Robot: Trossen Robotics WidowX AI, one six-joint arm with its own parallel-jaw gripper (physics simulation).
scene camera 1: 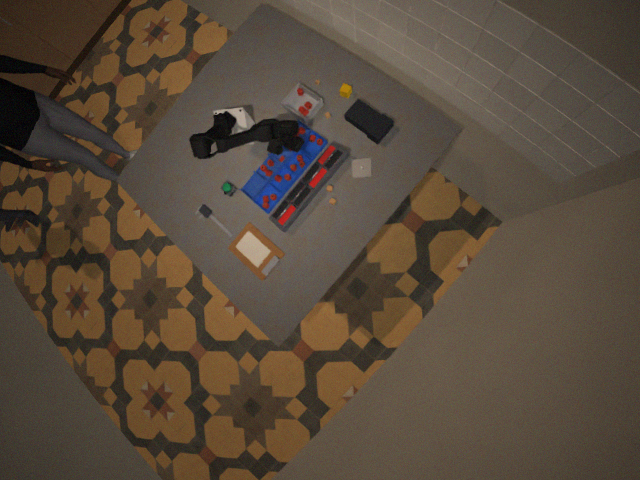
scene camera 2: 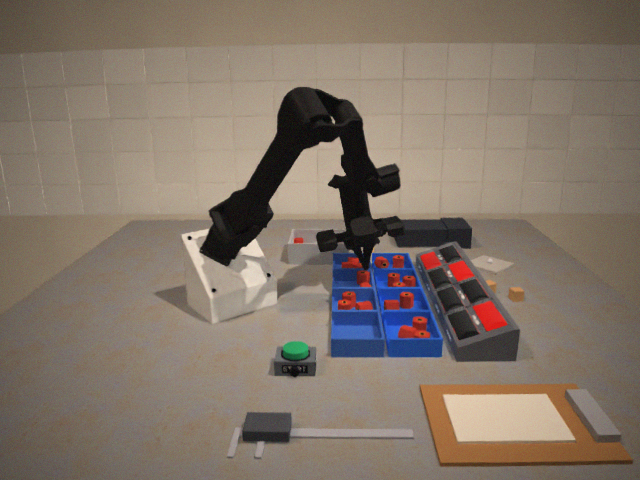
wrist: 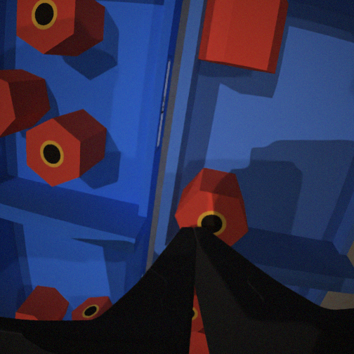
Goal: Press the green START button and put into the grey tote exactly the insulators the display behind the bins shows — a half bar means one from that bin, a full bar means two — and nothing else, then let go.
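Pixels of known places: gripper, fingertip midpoint: (scene camera 2: 365, 269); arm's base, link origin: (scene camera 1: 228, 120) (scene camera 2: 219, 248).
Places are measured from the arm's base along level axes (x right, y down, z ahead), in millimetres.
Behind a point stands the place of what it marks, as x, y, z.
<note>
My gripper (scene camera 2: 366, 267) @(-98, 82, 299) (wrist: 192, 237) is shut and empty, its tips beside the top of an upright red insulator (scene camera 2: 363, 277) @(-81, 95, 294) (wrist: 193, 206) in the left column's second bin from the back. Another insulator (wrist: 242, 35) lies in that bin. The blue bins (scene camera 1: 254, 183) @(148, 113, 258) (scene camera 2: 356, 338) @(213, 85, 269) hold more red insulators; the front left bin is bare. The grey tote (scene camera 1: 293, 102) @(-279, 114, 134) (scene camera 2: 310, 253) @(-229, 91, 169) stands behind them with three insulators visible in scene camera 1. The display (scene camera 2: 488, 346) @(227, 91, 483) shows three red patches among black ones. The green START button (scene camera 1: 226, 187) @(249, 80, 174) (scene camera 2: 295, 350) @(261, 81, 173) stands front left of the bins.
A dark case (scene camera 1: 368, 120) @(-401, 68, 504) (scene camera 2: 421, 235) @(-360, 84, 462), a yellow cube (scene camera 1: 345, 90) @(-461, 78, 319), a pale plate (scene camera 1: 361, 167) @(-221, 104, 611) (scene camera 2: 493, 264) @(-211, 113, 617) and small orange cubes (scene camera 1: 329, 188) (scene camera 2: 515, 293) lie around the bins. A caliper (scene camera 1: 205, 210) @(406, 101, 151) (scene camera 2: 266, 426) @(421, 100, 148) and a clipboard (scene camera 2: 435, 428) @(404, 114, 368) lie in front. A person (scene camera 1: 15, 111) stands beside the table.
</note>
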